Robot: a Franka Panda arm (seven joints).
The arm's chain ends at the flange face. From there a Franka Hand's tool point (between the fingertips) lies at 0.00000 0.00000 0.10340 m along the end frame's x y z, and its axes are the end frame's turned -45 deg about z.
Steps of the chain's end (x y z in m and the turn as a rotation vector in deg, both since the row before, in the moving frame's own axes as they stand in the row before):
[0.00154, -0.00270, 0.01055, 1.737, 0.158, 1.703]
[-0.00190, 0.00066, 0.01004, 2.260, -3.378, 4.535]
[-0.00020, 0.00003, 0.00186, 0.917, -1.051, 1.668]
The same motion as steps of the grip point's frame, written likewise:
[0.00545, -0.00280, 0.01050, 1.117, 1.340, 1.703]
[-0.00295, -0.00811, 0.00978, 3.987, -0.791, 4.535]
[-0.00030, -0.00263, 0.00183, 1.392, -0.095, 1.668]

